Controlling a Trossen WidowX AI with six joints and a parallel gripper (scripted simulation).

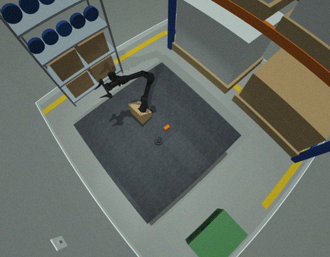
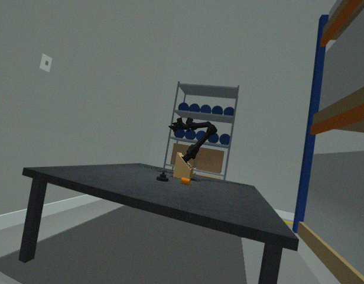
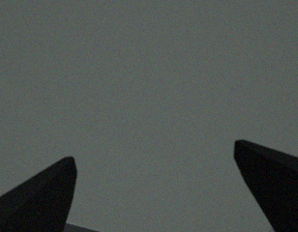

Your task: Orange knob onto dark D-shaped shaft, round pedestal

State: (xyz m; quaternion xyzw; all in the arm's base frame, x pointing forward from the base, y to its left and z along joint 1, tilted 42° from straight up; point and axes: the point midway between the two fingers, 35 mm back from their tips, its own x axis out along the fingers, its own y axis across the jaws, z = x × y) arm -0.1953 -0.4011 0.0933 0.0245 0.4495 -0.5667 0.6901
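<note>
Right now my gripper tip is 48 cm short of the orange knob, 38 cm to the right of it and 45 cm above it. From my gripper tip the other things lie so: dark round pedestal 54 cm ahead, 23 cm to the left, 44 cm below.
</note>
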